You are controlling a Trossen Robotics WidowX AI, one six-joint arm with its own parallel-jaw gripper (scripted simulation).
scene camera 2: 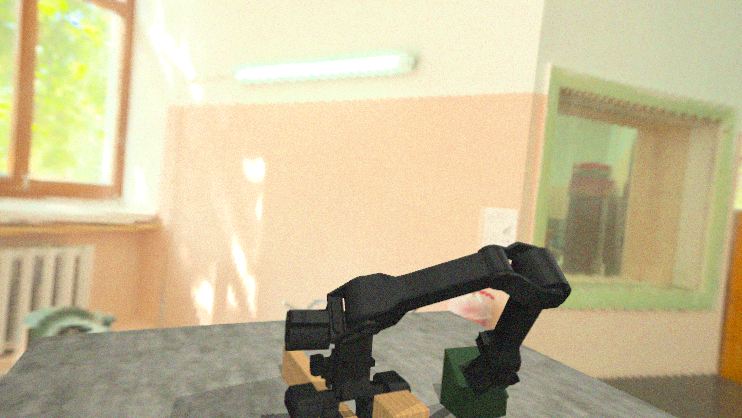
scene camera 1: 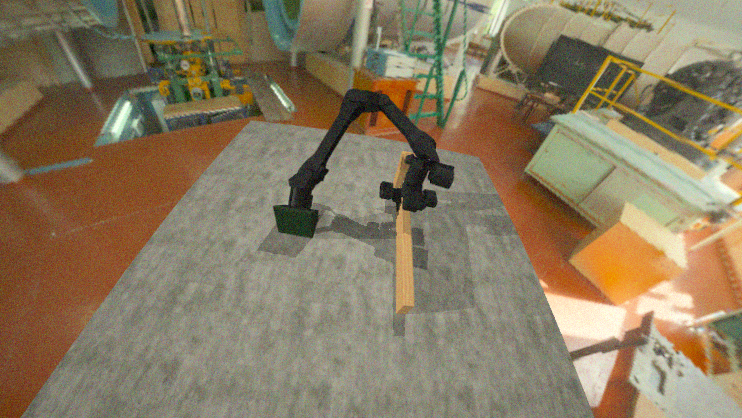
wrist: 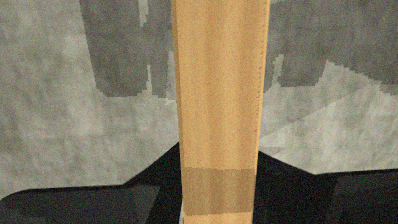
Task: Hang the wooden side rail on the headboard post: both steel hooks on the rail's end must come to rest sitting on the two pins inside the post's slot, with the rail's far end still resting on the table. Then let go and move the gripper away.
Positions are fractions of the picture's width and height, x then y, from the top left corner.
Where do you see a wooden side rail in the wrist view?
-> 0.55, 0.27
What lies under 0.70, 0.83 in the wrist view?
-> My gripper.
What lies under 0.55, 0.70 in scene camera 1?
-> A wooden side rail.
